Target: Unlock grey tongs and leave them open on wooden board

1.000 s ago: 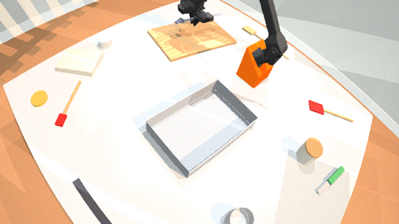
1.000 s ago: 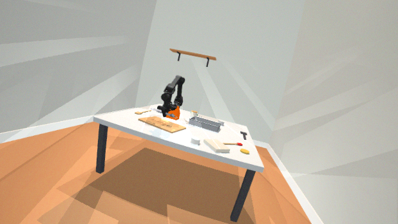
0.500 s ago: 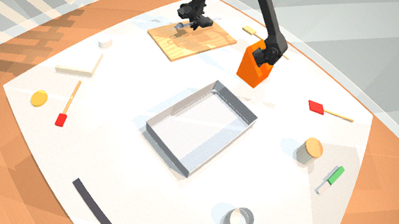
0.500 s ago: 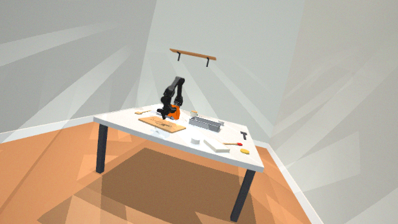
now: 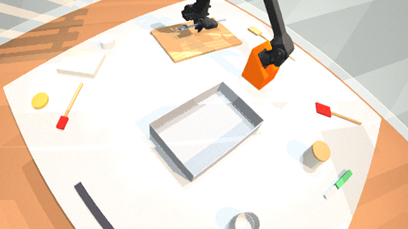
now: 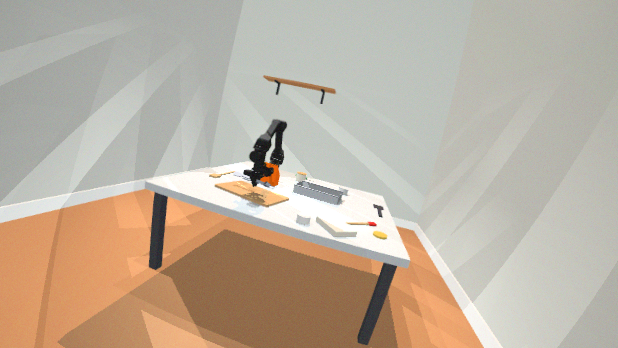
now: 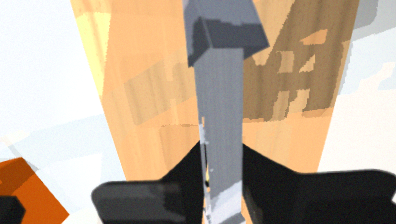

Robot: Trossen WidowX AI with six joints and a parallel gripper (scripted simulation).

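The wooden board is 30 mm below my gripper tip and 10 mm behind it. The rest, counted from my gripper tip: grey roasting tin 360 mm to the left, 330 mm ahead, 10 mm below; then white block 490 mm ahead, 190 mm to the right, 30 mm below; then tan-topped cylinder 700 mm to the left, 140 mm ahead, 10 mm below.
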